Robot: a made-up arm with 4 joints.
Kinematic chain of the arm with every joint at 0, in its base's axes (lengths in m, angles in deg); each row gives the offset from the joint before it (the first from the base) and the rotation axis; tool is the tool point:
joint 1: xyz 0 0 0.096 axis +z
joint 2: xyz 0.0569 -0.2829 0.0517 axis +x
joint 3: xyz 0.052 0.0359 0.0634 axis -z
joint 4: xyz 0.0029 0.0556 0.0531 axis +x
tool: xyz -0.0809 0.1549 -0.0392
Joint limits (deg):
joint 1: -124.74..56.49
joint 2: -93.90..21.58
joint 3: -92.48..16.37
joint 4: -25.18..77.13
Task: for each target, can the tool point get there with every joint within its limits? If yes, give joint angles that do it. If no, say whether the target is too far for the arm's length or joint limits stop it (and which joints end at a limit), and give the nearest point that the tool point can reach.
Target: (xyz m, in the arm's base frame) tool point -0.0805 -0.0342 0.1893
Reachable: yes | joints -26.55 -17.63 -26.48 10.14
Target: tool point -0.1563 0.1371 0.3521
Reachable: yes | joints -106.90 8.58 -44.44 40.83
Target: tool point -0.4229 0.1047 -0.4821
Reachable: no: too far | nearest point -0.2491 0.0608 -0.1109 | short by 0.412 m
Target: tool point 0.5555 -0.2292 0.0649
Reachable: no: joint limits stop it (at a limit: joint 1, joint 2, joint 3, joint 4) | nearest point 0.2423 -0.2404 0.1435 | short by 0.323 m
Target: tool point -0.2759 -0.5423 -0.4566
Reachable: no: too far | nearest point -0.1305 -0.2565 -0.0900 | short by 0.487 m
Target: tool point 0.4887 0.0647 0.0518
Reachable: no: joint limits stop it (at a limit: joint 1, joint 2, joint 3, joint 4) | nearest point 0.2830 -0.0860 -0.0825 | short by 0.288 m
